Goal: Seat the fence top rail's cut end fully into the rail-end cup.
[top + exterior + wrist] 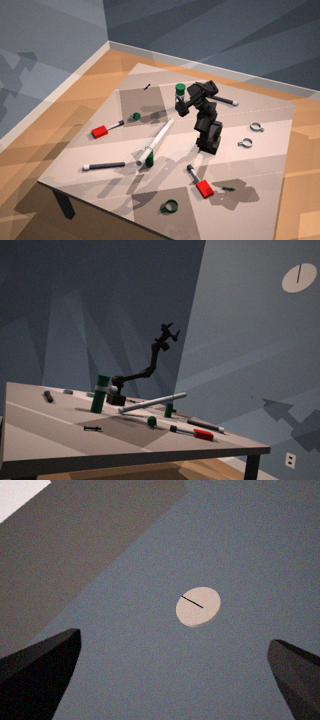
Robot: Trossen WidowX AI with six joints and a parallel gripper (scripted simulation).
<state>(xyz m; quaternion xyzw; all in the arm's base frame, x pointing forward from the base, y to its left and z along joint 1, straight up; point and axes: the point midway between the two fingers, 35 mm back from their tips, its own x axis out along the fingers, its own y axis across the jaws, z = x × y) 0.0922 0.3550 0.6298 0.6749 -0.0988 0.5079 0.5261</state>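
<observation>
Now: gripper tip 60 cm to the left of the grey brace band, 59 cm above it and 18 cm short of it. Round my gripper tip: green bolt: 72 cm below, 26 cm behind, 9 cm to the right; then short green post: 62 cm below, 21 cm ahead, 10 cm to the right.
</observation>
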